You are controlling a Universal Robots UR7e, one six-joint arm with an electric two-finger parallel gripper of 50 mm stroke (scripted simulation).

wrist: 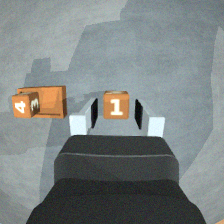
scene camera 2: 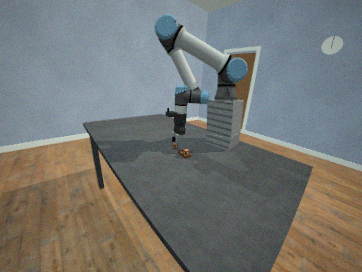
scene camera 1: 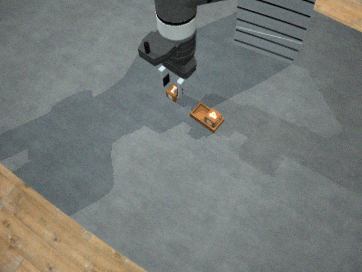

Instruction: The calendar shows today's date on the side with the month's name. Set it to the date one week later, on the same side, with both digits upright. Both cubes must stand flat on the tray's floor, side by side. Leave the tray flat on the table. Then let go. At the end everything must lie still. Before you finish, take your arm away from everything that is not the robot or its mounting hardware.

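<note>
Tray seen. My gripper seen, wrist view included.
</note>
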